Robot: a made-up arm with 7 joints.
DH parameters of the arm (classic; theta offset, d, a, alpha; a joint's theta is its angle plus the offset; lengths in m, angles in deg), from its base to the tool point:
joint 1: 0 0.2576 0 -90
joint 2: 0 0 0 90
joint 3: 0 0.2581 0.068 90
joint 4: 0 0 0.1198 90
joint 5: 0 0.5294 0 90
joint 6: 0 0 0.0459 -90
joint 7: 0 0.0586 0 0
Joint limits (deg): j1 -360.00..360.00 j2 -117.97..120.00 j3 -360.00..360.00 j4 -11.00..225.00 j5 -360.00..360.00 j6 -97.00..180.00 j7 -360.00..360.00
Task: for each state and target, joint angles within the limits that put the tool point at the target. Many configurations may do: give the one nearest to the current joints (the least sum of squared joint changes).
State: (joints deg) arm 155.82 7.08 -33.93 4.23 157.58 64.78 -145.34
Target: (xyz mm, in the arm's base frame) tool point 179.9 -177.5 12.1
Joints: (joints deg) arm 127.69 51.34 -34.64 -11.00 161.58 18.75 -145.34
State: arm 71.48 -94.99 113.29 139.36 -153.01 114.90 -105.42
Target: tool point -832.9 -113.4 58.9
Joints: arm 31.17 -97.73 109.60 135.76 -155.36 89.57 -105.42
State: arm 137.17 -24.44 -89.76 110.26 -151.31 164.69 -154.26
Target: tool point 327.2 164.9 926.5
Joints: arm 136.16 -12.23 -82.23 127.42 -152.33 173.44 -154.26
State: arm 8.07 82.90 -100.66 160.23 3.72 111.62 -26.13
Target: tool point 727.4 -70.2 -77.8
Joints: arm 6.94 115.39 -94.17 165.52 6.59 123.08 -26.13
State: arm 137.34 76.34 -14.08 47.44 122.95 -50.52 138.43
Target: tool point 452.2 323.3 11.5
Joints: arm 109.03 78.27 -56.58 64.70 116.72 -42.10 138.43
